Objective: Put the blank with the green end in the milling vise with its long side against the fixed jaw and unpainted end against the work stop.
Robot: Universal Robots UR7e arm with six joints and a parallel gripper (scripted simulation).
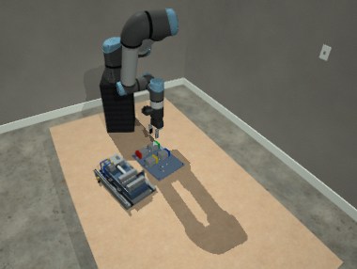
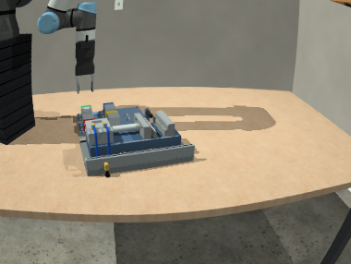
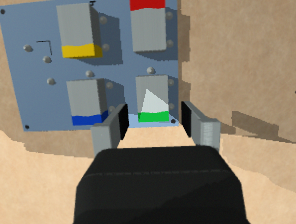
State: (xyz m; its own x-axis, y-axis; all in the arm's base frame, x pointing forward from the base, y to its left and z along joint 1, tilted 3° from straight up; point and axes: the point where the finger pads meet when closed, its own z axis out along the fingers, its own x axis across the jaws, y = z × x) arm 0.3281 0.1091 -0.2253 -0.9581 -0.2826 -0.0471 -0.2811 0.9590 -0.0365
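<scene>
Now: hand 10 cm above the green-ended blank. From my hand the other things lie so: blue plate: 12 cm below, 10 cm ahead, 2 cm to the right; red-ended blank: 10 cm below, 9 cm to the right, 3 cm ahead; blue-ended blank: 10 cm below, 9 cm ahead, 2 cm to the left.
</scene>
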